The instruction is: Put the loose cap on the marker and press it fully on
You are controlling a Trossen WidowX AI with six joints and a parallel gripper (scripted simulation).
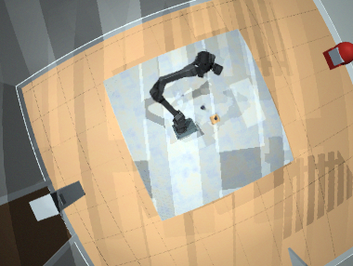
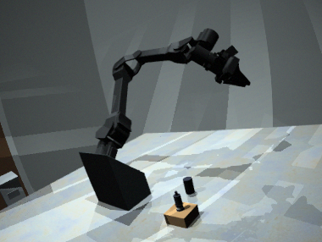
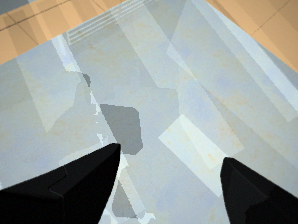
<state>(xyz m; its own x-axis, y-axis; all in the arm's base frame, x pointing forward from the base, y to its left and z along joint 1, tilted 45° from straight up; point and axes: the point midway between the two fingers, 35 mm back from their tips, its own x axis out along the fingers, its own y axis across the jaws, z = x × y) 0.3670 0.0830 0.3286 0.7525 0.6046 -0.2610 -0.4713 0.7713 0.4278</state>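
The dark cap is 23 cm below my gripper tip, 22 cm to the right of it and 17 cm behind it.
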